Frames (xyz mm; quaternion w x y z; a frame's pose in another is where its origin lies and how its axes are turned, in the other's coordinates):
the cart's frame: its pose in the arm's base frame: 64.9 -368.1 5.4 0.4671 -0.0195 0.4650 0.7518
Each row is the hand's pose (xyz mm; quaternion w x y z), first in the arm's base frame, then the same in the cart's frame.
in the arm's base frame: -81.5 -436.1 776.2 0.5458 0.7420 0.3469 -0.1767
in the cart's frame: -321.6 639.3 328.8 0.2689 0.7002 -0.6461 -0.1411
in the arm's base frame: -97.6 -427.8 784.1 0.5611 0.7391 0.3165 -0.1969
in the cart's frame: -310.5 655.2 332.7 0.2468 0.6857 -0.6649 -0.1640
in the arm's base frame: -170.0 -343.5 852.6 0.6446 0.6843 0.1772 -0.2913
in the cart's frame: -243.8 742.9 402.7 0.1511 0.6009 -0.7257 -0.2990
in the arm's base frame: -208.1 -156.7 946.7 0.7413 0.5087 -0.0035 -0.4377
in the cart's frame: -138.2 809.9 574.6 0.0057 0.4530 -0.7203 -0.5253
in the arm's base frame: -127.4 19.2 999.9 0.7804 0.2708 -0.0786 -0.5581
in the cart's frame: -87.9 765.0 763.6 0.0969 -0.3421 0.5923 0.7230
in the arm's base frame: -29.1 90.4 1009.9 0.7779 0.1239 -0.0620 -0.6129
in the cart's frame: -99.2 691.6 860.2 0.1287 -0.3114 0.4719 0.8147
